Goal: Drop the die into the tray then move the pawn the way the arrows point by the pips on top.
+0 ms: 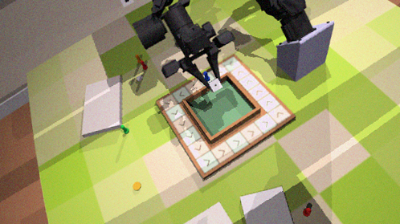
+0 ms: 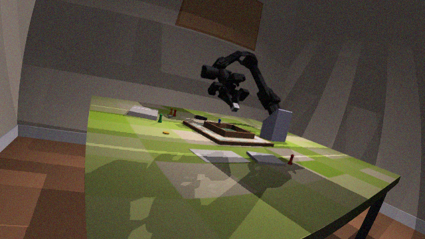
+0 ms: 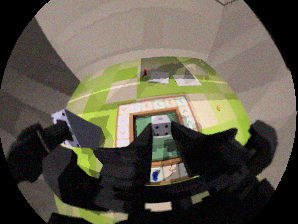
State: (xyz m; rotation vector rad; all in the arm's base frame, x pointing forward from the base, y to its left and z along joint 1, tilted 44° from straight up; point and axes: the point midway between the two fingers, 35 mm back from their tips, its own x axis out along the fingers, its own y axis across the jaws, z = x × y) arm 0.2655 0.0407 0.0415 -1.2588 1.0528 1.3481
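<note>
Right now the white die is 3 cm below my gripper tip. From my gripper tip the other things lie so: green dice tray: 11 cm below; then green pawn: 28 cm ahead, 8 cm to the right, 11 cm below; then blue pawn: 1 cm behind, 12 cm to the right, 9 cm below.
</note>
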